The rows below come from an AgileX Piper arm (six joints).
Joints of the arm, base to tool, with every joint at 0 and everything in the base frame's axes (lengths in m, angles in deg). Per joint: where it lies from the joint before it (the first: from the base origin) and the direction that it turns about. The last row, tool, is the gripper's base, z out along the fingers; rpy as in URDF.
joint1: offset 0 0 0.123 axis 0 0 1
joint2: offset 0 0 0 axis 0 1 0
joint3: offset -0.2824 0 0.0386 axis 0 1 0
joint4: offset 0.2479 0 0.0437 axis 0.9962 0 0.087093
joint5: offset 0 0 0 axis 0 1 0
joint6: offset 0.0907 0 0.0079 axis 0.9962 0 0.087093
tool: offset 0 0 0 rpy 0 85.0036 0
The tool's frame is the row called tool.
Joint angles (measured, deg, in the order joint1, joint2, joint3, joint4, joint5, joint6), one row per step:
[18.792, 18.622, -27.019, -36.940, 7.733, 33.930]
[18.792, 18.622, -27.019, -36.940, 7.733, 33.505]
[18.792, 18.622, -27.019, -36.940, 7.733, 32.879]
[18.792, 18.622, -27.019, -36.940, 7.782, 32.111]
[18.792, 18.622, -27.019, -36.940, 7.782, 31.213]
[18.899, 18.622, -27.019, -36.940, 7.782, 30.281]
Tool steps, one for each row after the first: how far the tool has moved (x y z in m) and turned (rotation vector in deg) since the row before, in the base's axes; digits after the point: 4 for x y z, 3 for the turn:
[0.0000, 0.0000, 0.0000, -0.409, -0.103, -0.053]
[0.0000, 0.0000, 0.0000, -0.602, -0.151, -0.078]
[0.0000, 0.0000, -0.0001, -0.745, -0.146, -0.124]
[0.0000, 0.0000, 0.0000, -0.864, -0.217, -0.112]
[0.0000, 0.0001, 0.0000, -0.897, -0.226, -0.009]

